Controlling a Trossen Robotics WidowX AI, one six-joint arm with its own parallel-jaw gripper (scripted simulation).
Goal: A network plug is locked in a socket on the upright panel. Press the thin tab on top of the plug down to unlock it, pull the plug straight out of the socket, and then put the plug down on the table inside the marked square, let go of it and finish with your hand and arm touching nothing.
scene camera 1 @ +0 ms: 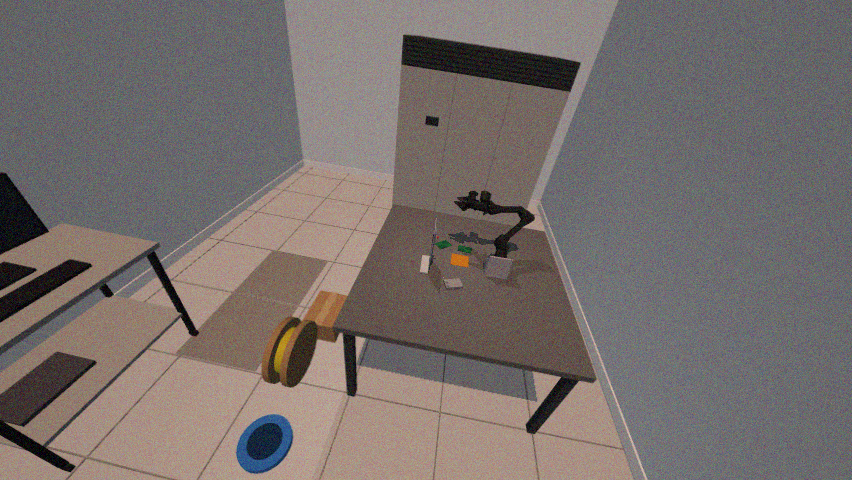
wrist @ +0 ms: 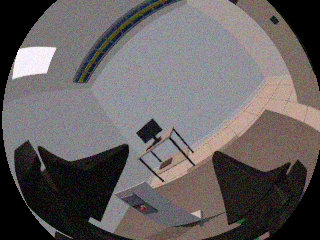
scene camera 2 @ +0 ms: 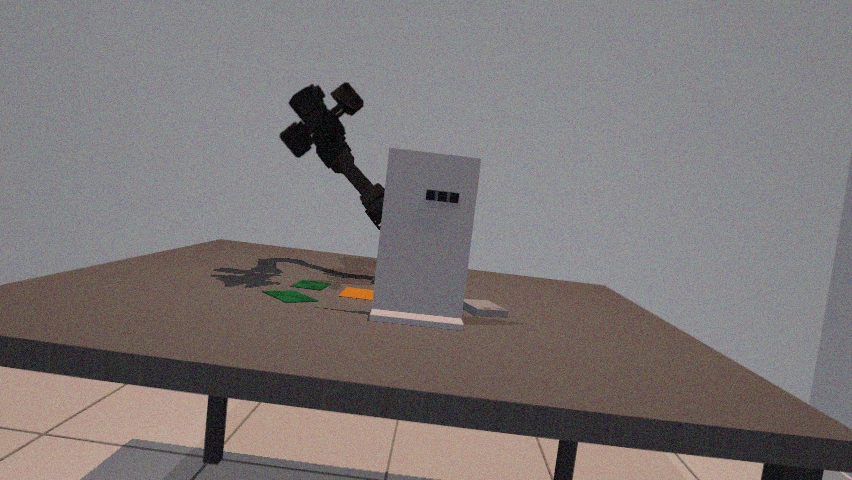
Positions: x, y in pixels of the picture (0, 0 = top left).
Labels:
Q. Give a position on a grey panel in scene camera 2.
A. At 429, 203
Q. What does my gripper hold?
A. Nothing.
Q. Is my gripper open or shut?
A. Open.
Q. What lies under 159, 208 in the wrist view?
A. A grey panel.

